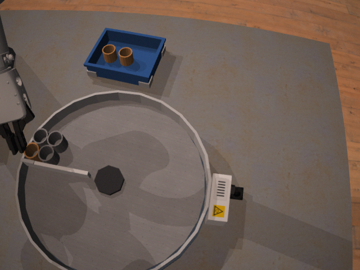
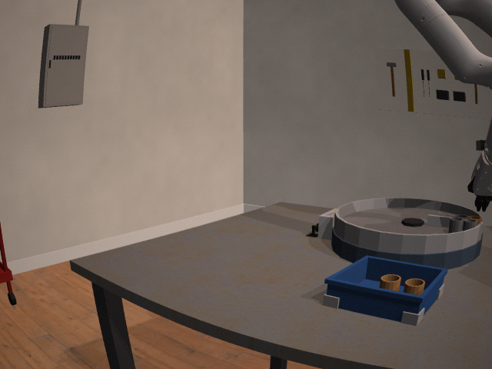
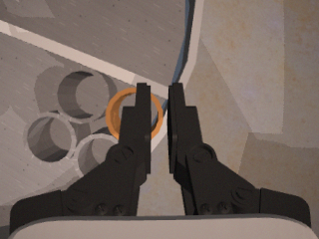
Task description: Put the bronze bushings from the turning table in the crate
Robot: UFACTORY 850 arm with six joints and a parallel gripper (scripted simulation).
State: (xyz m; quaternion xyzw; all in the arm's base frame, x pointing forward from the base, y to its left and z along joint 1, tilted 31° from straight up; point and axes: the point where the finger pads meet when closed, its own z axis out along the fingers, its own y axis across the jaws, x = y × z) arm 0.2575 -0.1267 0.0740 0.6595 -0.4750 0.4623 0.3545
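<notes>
Right now the blue crate is 190 mm ahead of my hand, 320 mm to the left of it and 110 mm below it. The rest, counted from my hand: turning table: 200 mm ahead, 40 mm to the right, 80 mm below.
</notes>
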